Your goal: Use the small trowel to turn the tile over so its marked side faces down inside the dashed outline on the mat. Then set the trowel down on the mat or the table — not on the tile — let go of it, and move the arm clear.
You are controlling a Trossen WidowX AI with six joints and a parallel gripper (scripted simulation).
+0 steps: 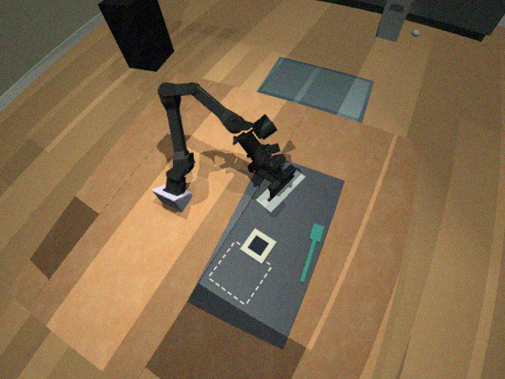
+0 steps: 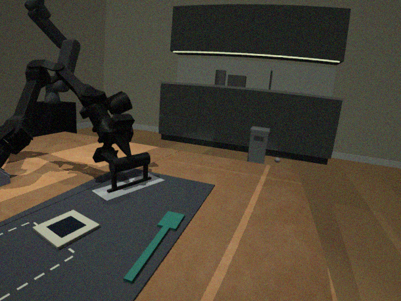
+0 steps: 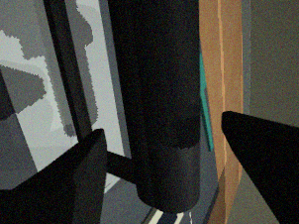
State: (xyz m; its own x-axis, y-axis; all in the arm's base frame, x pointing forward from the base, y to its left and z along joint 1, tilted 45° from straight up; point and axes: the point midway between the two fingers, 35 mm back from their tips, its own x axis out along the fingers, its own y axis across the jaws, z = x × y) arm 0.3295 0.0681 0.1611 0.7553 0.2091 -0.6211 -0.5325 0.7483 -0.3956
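Right now my gripper tip is 40 mm short of the dark mat, 180 mm to the left of it and 90 mm above it. Round my gripper tip: teal long-handled spatula 180 mm ahead, 170 mm to the right, 70 mm below; tile 230 mm to the right, 70 mm below.
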